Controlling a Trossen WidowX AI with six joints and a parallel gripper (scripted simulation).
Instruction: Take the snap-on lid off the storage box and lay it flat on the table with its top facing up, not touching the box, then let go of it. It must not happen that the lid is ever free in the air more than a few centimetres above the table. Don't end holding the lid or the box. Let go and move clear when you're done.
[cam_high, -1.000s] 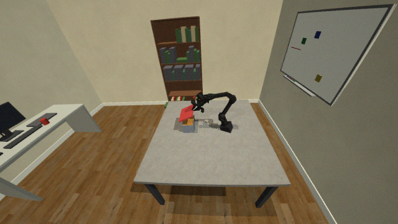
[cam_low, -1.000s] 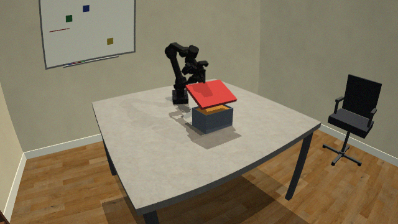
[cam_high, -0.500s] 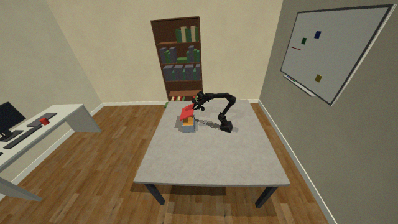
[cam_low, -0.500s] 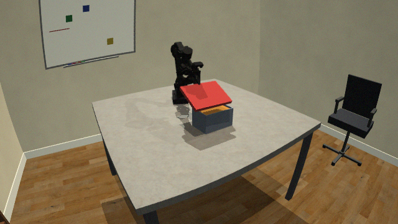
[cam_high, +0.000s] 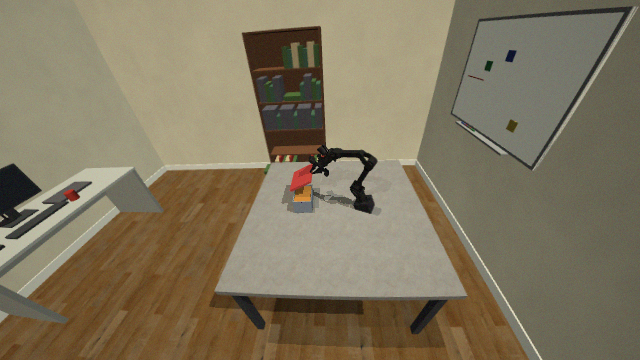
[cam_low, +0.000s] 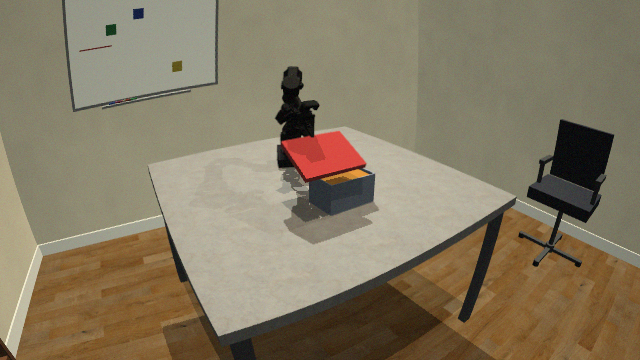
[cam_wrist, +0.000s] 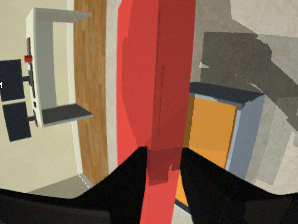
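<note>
My hand is 100 mm short of the red lid and 50 mm above it. Round my hand: grey storage box (90 mm ahead, 80 mm to the left, 200 mm below).
</note>
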